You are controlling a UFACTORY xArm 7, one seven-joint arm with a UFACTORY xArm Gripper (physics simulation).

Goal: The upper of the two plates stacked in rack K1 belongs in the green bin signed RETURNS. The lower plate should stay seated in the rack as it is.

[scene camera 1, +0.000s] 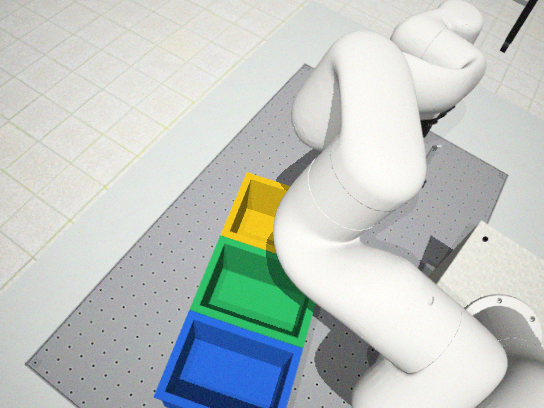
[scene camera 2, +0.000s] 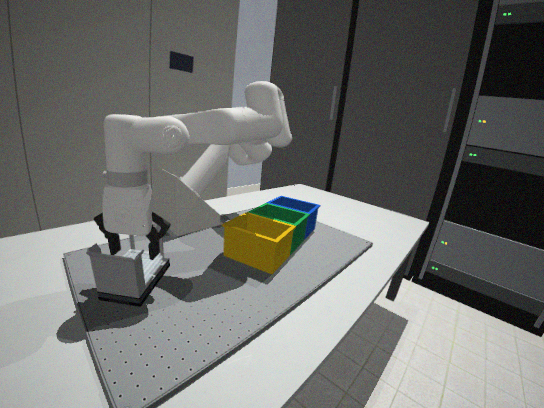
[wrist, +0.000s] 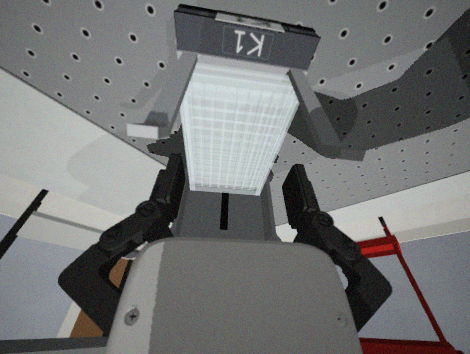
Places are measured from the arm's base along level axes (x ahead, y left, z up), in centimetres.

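Pixels of known places: gripper, fingertip midpoint: (scene camera 2: 134,254) (wrist: 236,170); arm's base, link origin: (scene camera 1: 497,334) (scene camera 2: 187,191).
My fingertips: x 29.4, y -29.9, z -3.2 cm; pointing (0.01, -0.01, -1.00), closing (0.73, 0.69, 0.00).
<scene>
For each thing: its top centre in the pictures, then the offset to it from my fingertips. "spot": a spot on its surface instead. Level surfaces: height alone.
- Rack K1, top centre: (wrist: 231,223) (scene camera 2: 131,236) dx -0.3, dy -0.2, dz +4.6 cm
- clear gridded plate, top centre: (wrist: 230,156) (scene camera 2: 132,264) dx +0.1, dy -0.8, dz -2.2 cm
- green bin, top centre: (scene camera 1: 259,289) (scene camera 2: 279,213) dx +4.8, dy +43.9, dz +2.6 cm
- blue bin, surface spot: (scene camera 1: 178,350) spot: dx +9.0, dy +57.9, dz +2.5 cm
- perforated board, surface height: dz -7.4 cm
Rack K1 (scene camera 2: 117,277) (wrist: 205,37) is a grey holder with a dark base, with its label showing in the wrist view. A clear gridded plate (wrist: 240,120) lies between its walls. It looks like the top one of the stack; the lower plate is hard to tell apart. My gripper (scene camera 2: 134,252) (wrist: 236,170) is open and empty, pointing down at the rack. Its fingers stand on either side of the plate's near end, with a visible gap on each side in the wrist view. The green bin (scene camera 1: 208,280) (scene camera 2: 299,235) is empty where its inside shows; its sign is not readable.
The yellow bin (scene camera 1: 238,205) (scene camera 2: 250,250) and the blue bin (scene camera 1: 178,350) (scene camera 2: 311,222) stand on either side of the green one, in a row on the perforated board (scene camera 2: 225,312). The arm hides the rack in scene camera 1. The rack has raised side walls near the fingers.
</scene>
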